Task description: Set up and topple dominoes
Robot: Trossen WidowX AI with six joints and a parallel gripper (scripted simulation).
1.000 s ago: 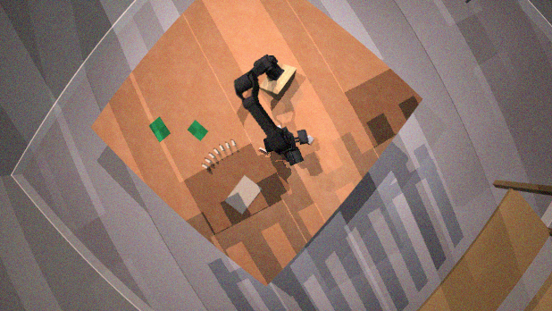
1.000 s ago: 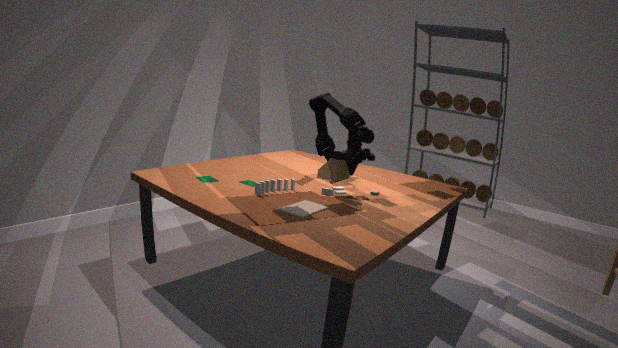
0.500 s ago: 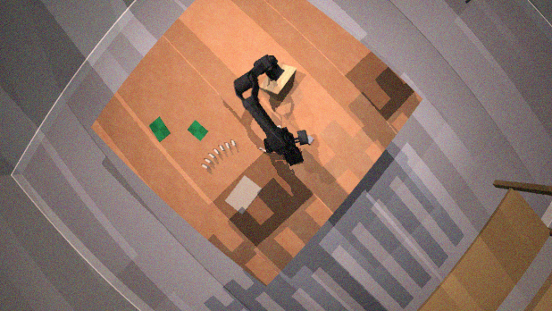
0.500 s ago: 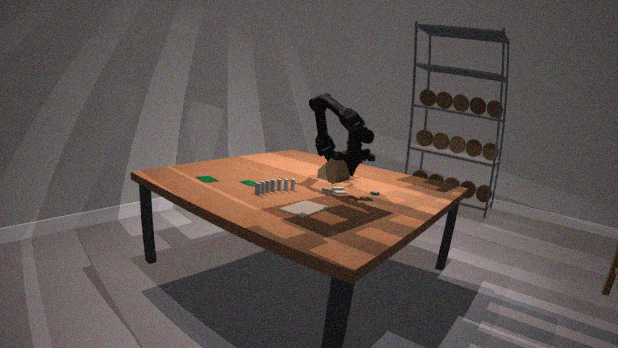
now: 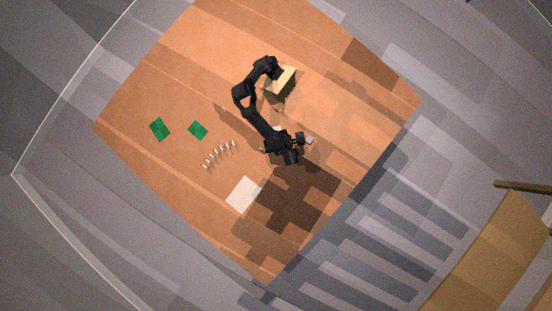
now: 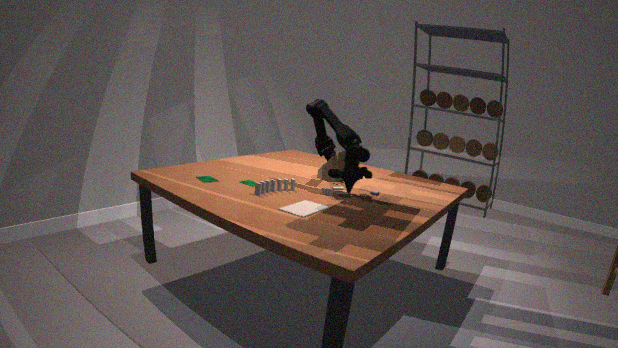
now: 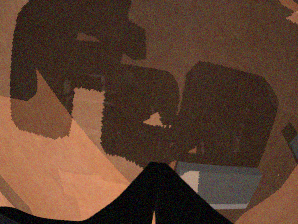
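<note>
My gripper tip is 9 cm to the right of the small grey cube and 9 cm past it. From my gripper tip the other things lie so: white sheet (32 cm ahead).
</note>
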